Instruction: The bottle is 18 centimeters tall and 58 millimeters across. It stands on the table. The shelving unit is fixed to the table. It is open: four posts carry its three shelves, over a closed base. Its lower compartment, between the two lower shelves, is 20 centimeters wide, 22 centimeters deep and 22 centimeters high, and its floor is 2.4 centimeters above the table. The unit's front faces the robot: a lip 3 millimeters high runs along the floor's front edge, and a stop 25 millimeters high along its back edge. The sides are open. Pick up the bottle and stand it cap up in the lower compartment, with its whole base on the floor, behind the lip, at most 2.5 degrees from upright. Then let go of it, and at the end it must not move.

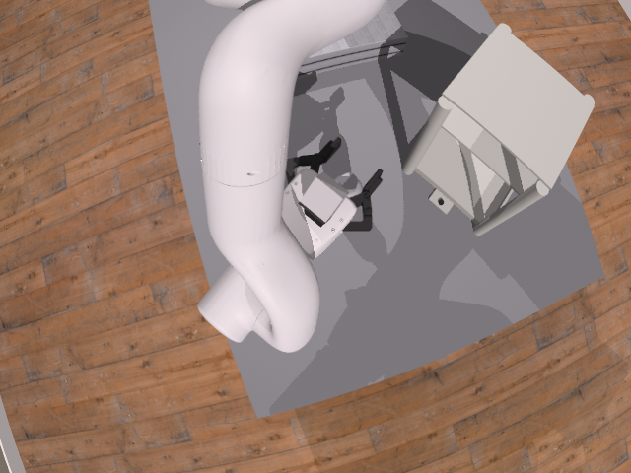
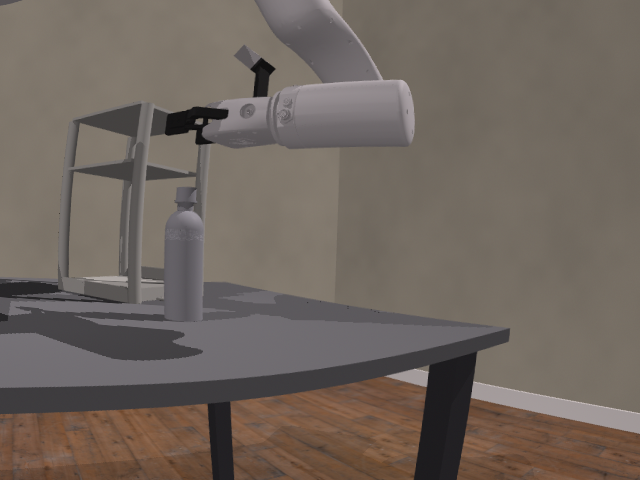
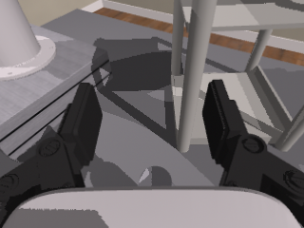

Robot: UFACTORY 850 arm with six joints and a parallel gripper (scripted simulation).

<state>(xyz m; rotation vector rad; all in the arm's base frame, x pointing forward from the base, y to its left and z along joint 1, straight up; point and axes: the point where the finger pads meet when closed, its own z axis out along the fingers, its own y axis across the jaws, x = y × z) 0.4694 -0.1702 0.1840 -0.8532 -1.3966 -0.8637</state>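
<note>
Right now my hand is 15 cm above the grey bottle. Also, from my hand: shelving unit 30 cm to the left, 10 cm below, 2 cm ahead.
</note>
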